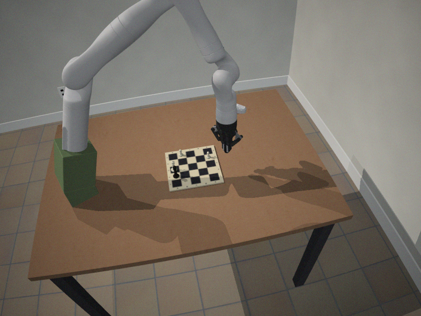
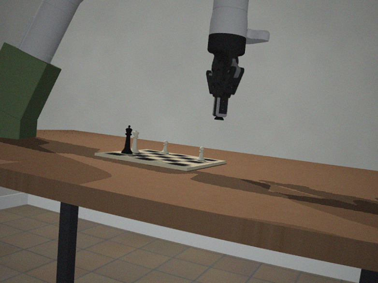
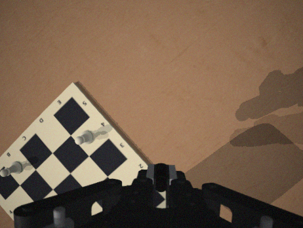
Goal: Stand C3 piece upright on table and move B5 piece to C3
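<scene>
Right now my hand is 13 cm past the chessboard, 6 cm to the right of it and 12 cm above it. Round my hand: tall white piece: 21 cm behind, 7 cm to the left, 10 cm below; then black pawn: 1 cm below; then black king: 21 cm behind, 3 cm to the left, 9 cm below.
</scene>
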